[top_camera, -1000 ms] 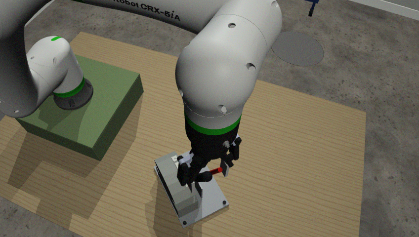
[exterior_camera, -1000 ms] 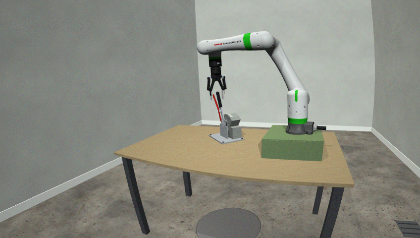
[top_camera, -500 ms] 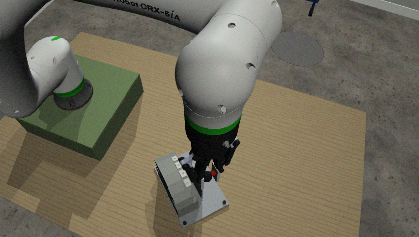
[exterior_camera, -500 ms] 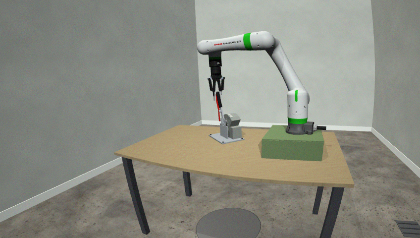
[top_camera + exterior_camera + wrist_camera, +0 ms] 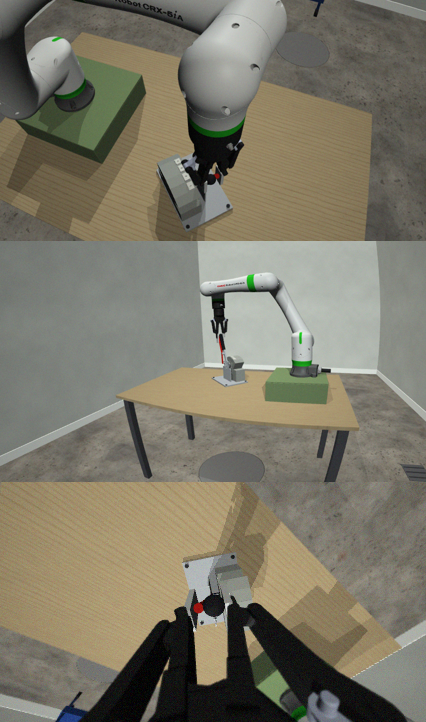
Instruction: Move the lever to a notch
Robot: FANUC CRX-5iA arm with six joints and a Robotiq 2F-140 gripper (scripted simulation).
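Now: hand 110 mm above the red bar, 40 mm to the right of it and 30 mm past it.
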